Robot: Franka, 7 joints.
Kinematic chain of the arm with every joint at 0, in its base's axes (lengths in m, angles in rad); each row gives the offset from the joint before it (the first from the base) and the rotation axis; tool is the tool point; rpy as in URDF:
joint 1: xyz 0 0 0.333 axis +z
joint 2: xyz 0 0 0 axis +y
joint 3: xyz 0 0 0.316 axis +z
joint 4: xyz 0.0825 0 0 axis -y
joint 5: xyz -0.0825 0 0.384 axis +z
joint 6: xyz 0 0 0 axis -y
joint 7: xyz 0.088 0 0 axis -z
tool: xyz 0 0 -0.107 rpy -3.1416 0 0
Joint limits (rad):
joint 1: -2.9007..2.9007
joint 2: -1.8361..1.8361
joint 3: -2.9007..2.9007
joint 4: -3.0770..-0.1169
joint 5: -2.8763..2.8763
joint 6: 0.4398..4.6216
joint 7: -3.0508..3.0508
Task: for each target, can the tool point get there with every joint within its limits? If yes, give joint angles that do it. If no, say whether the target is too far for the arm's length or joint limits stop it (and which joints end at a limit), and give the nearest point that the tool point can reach.
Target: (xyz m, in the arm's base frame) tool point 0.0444 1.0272 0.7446
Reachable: no: too far | nearest point 0.0344 0.7957 0.6518 | short by 0.250 m
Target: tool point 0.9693 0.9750 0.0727
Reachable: no: too far | nearest point 0.5943 0.5978 0.1734 | short by 0.541 m
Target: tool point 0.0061 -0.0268 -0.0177
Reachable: yes | joints 0.9757 1.2834 0.0668 -2.6576 -0.5682 1.8527 -1.5115
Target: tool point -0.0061 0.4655 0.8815
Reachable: yes | joints -1.7371 -1.1327 0.1560 -0.8905 -1.9219 0.7562 -1.3109
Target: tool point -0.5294 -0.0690 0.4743
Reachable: yes | joints -1.8059 1.2513 -1.6042 -2.2921 0.4300 4.0949 0.7991
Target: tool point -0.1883 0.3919 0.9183
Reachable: yes | joints 1.2331 0.6933 1.9332 -0.5311 0.1456 1.0980 -1.6268
